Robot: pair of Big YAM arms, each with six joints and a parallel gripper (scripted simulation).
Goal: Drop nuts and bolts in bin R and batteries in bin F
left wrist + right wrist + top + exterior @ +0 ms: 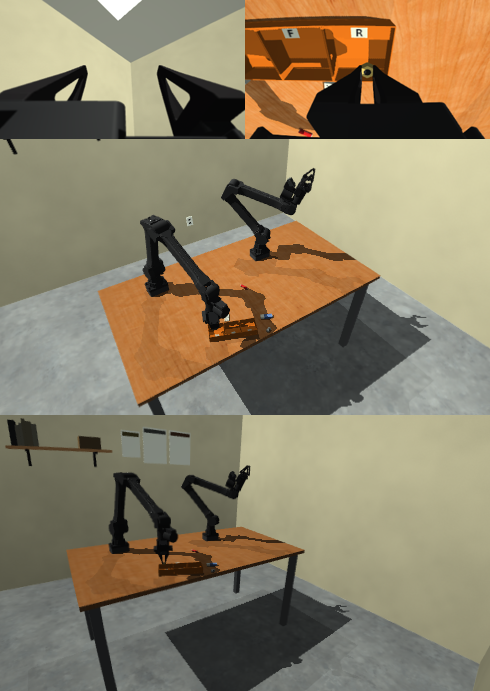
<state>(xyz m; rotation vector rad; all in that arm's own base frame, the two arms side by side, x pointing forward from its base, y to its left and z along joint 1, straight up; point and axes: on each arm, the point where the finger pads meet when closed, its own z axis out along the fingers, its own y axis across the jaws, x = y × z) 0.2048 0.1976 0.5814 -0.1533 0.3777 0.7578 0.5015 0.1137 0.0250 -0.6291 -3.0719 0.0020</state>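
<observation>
Right now my right hand is 330 mm past the dark nut, 110 mm to the right of it and 60 mm above it. The rest, counted from my right hand: brass nut (10 mm below); then orange bin unit (30 mm ahead, 90 mm to the left, 40 mm below); then white domino (70 mm behind, 100 mm to the left, 60 mm below).
</observation>
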